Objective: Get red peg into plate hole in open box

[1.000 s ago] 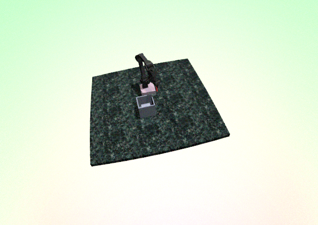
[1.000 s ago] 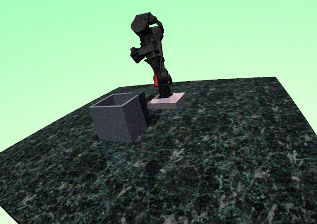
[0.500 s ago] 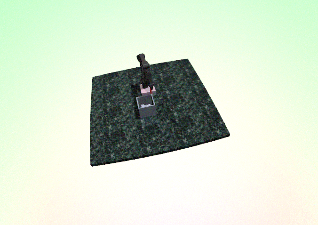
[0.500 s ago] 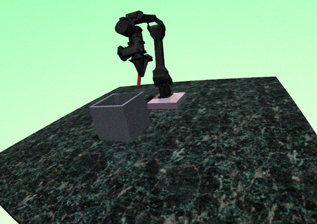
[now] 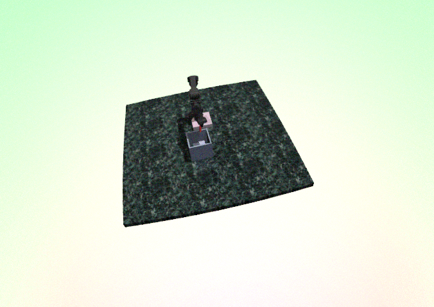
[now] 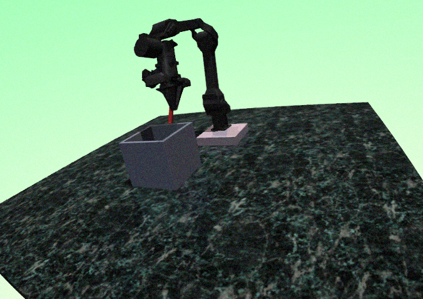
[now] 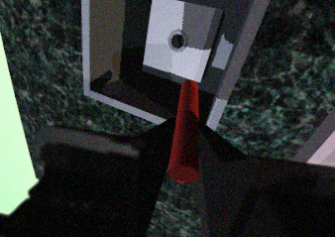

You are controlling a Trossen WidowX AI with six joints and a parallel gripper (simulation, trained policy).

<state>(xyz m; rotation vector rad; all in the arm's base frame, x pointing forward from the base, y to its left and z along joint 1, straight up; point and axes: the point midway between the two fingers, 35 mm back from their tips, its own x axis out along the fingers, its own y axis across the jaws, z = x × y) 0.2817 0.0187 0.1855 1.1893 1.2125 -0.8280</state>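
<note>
Right now my gripper tip is 14 cm above the pale plate, 6 cm short of it and 3 cm to the left of it. Also, from my gripper tip: red peg (1 cm to the right, 1 cm above).
</note>
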